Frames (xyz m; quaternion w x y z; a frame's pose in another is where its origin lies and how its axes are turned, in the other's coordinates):
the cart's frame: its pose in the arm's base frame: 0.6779 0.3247 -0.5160 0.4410 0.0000 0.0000 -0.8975
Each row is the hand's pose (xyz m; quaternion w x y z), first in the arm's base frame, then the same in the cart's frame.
Working: the arm's base frame: its pose in the cart's frame: 0.6713 -0.3382 0.5160 0.4410 0.0000 0.0000 0.8975

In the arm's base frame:
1: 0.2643 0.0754 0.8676 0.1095 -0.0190 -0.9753 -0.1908
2: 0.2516 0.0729 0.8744 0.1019 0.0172 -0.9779 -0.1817
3: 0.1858 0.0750 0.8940 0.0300 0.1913 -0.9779 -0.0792
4: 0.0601 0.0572 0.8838 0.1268 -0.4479 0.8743 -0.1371
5: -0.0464 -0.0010 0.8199 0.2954 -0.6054 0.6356 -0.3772
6: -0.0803 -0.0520 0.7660 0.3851 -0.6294 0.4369 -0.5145
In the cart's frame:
1: 0.4501 -0.1751 1.3836 0.2195 0.8670 -0.4472 0.0141
2: 0.4598 -0.1836 1.3904 0.2080 0.8853 -0.4158 0.0113
3: 0.4984 -0.2370 1.4100 0.0843 0.9620 -0.2596 -0.0080
4: 0.5893 -0.3256 1.3998 0.1790 -0.9823 -0.0164 0.0533
5: 0.7004 -0.3743 1.3359 0.4688 -0.8374 -0.2630 0.0988
6: 0.7615 -0.3700 1.2820 0.6316 -0.6697 -0.3722 0.1187

